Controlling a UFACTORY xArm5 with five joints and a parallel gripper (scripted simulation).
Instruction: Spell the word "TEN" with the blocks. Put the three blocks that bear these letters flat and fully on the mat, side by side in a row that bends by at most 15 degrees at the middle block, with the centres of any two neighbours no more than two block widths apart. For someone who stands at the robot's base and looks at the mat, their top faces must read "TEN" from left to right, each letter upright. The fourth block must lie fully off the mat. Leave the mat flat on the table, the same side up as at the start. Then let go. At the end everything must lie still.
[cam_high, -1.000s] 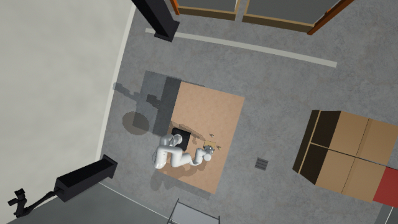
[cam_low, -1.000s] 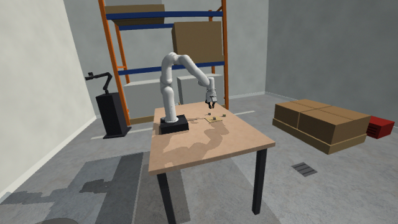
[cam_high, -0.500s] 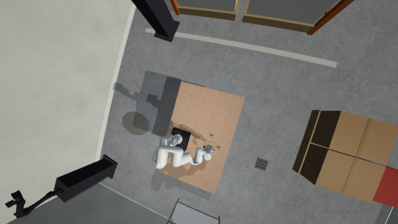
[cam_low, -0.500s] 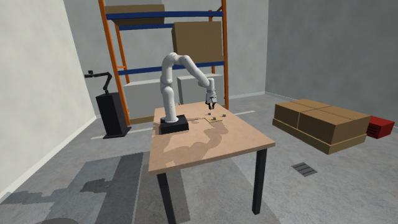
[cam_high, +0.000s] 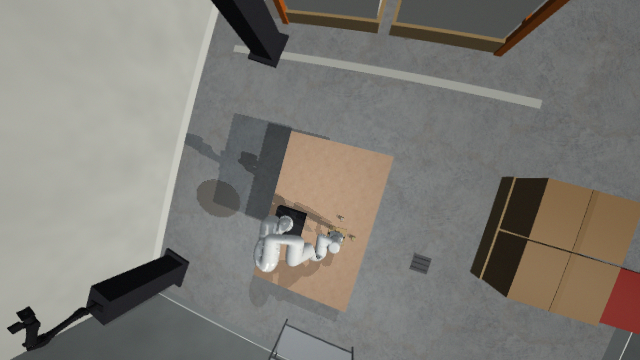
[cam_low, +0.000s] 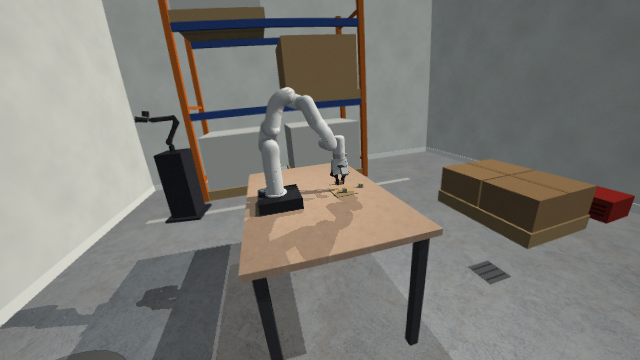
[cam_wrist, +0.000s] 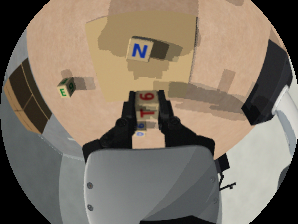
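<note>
The tan mat lies 1 cm ahead of my hand, 4 cm to the right of it and 6 cm below it.
</note>
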